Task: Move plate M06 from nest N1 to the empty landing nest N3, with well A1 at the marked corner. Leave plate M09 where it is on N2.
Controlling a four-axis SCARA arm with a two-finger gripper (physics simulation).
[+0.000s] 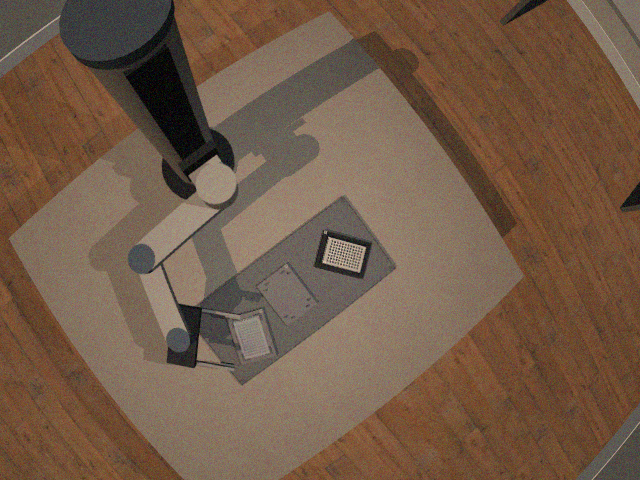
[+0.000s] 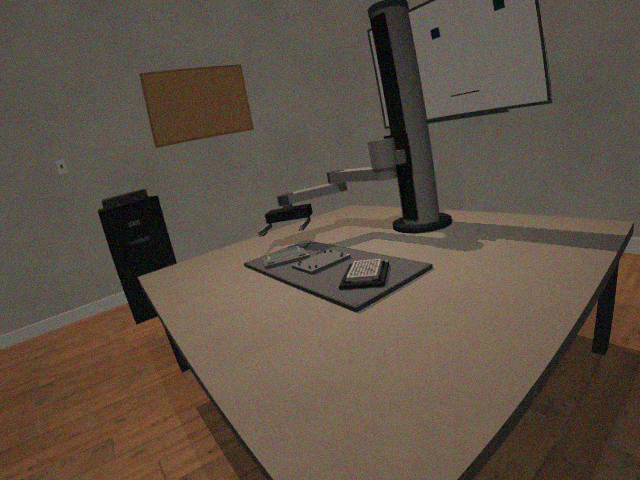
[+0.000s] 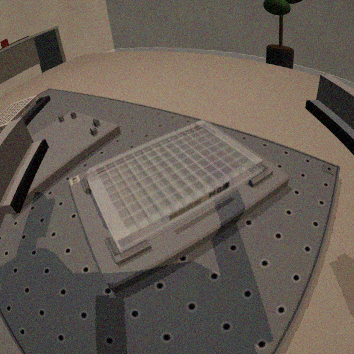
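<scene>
A clear plate (image 1: 251, 336) (image 2: 285, 254) (image 3: 170, 180) sits in a grey nest (image 3: 90, 230). A pale mark (image 3: 75, 180) shows at one nest corner. The middle nest (image 1: 286, 294) (image 2: 321, 260) (image 3: 70, 142) is empty, with small pegs at its corners. A white plate (image 1: 345, 254) (image 2: 364, 269) sits in a black nest (image 1: 338, 272) (image 2: 361, 283). The plate and nest labels are not readable. My gripper (image 1: 236, 340) (image 2: 283, 230) (image 3: 179, 99) is open and empty, above the clear plate's end of the mat. Its fingers are wide apart and clear of the plate.
A grey mat (image 1: 305, 242) (image 2: 320, 284) (image 3: 295, 225) with holes carries the three nests on the table (image 1: 413, 289) (image 2: 361, 372). The arm's column (image 1: 165, 98) (image 2: 413, 113) stands at the table's back. A cabinet (image 2: 136, 253) stands beyond the table.
</scene>
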